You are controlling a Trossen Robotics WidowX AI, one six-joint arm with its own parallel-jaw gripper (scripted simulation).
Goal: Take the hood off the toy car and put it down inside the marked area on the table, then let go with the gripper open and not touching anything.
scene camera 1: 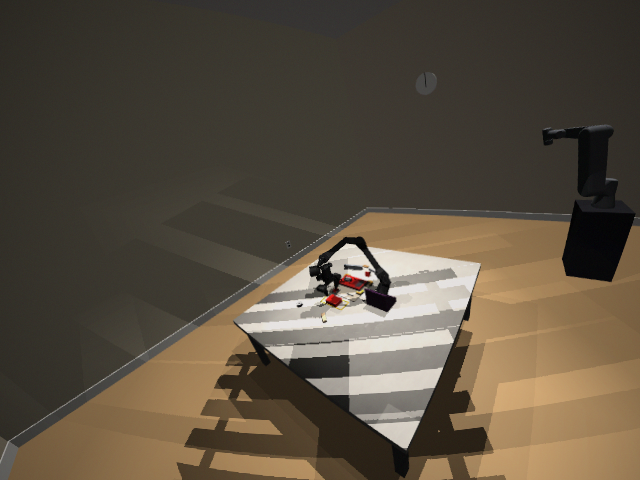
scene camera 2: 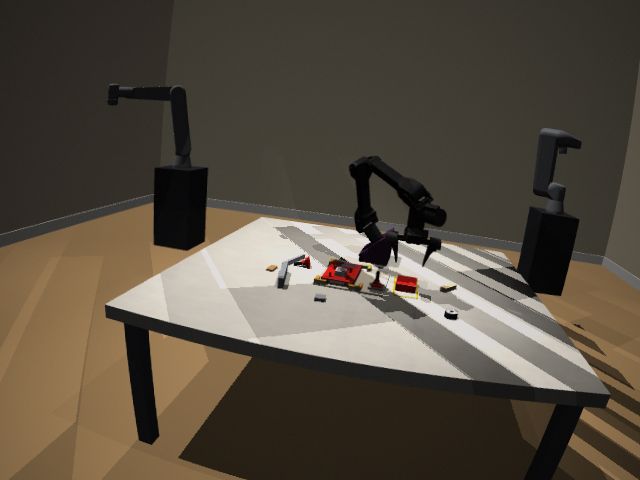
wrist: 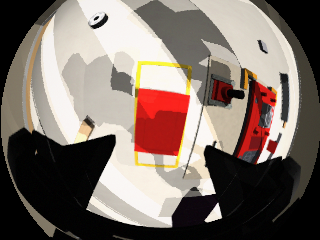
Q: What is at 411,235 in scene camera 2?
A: My gripper.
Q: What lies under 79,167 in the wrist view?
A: My gripper.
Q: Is my gripper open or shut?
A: Open.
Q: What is my gripper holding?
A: Nothing.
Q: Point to a red hood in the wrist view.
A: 160,117
